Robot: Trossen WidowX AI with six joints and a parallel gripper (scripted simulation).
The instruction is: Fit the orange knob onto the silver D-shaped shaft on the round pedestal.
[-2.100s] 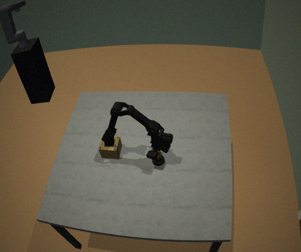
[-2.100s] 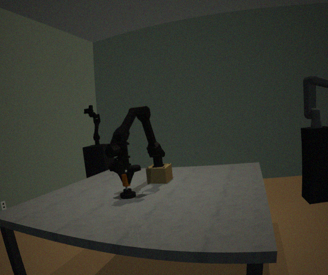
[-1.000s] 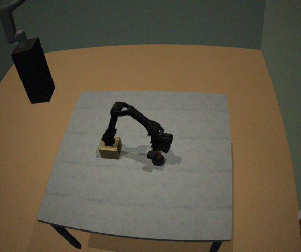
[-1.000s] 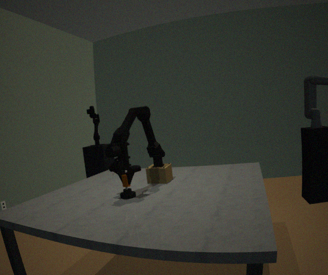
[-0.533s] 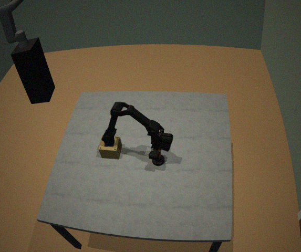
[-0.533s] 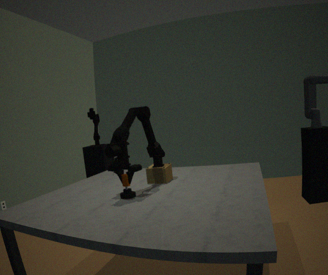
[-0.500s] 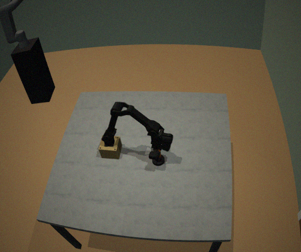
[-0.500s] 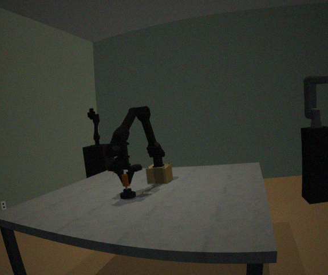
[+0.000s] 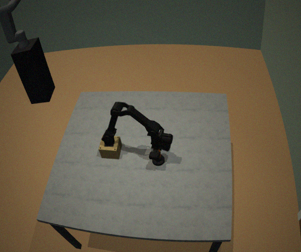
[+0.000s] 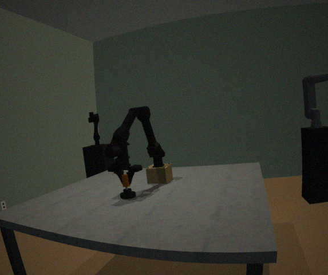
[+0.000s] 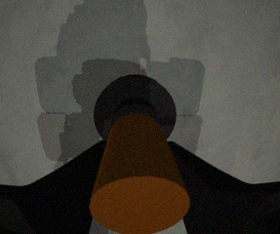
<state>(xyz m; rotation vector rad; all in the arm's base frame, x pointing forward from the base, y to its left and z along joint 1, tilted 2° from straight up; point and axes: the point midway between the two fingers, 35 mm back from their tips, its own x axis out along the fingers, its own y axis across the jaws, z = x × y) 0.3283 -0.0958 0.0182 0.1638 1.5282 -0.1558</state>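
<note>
Right now my gripper tip is 3 cm below the orange knob. From my gripper tip the other things lie so: round pedestal 4 cm below.
</note>
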